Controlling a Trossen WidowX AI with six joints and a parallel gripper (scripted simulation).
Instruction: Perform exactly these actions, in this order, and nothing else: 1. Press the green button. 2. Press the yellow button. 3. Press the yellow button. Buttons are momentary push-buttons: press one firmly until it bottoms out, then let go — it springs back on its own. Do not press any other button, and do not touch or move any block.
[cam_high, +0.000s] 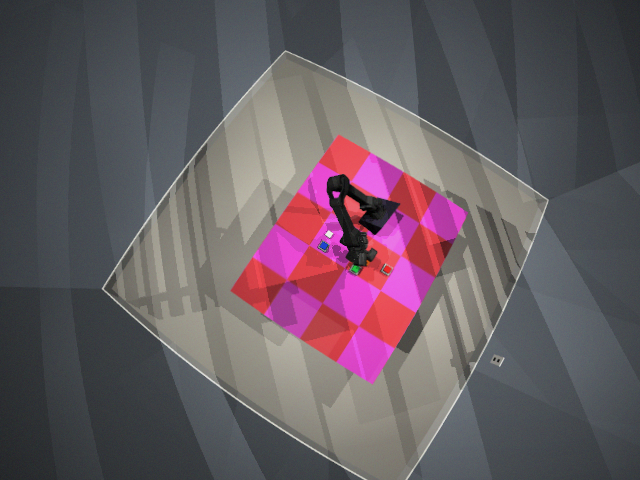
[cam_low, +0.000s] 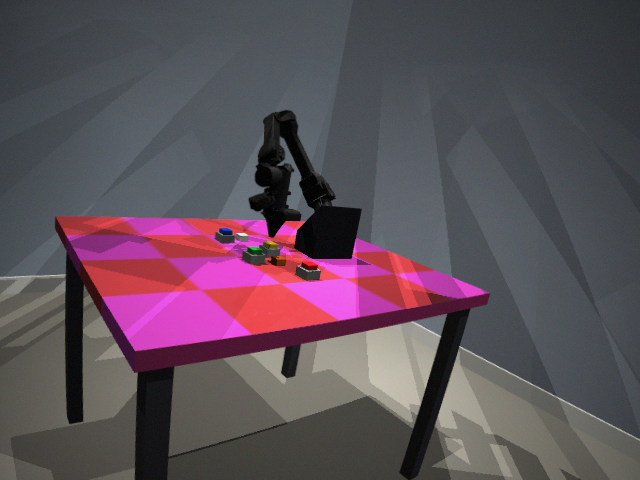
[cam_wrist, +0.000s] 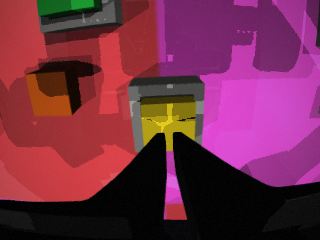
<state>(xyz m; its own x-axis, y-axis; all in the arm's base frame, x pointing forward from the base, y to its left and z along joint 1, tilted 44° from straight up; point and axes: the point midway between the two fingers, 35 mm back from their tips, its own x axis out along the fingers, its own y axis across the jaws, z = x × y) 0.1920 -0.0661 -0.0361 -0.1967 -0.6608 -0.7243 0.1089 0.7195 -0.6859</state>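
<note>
Right now my gripper tip is 20 mm above the yellow button. Round my gripper tip: orange block (80 mm to the left, 50 mm below, 30 mm ahead); then green button (90 mm ahead, 40 mm to the left, 20 mm below); then blue button (160 mm to the right, 60 mm ahead, 20 mm below).
</note>
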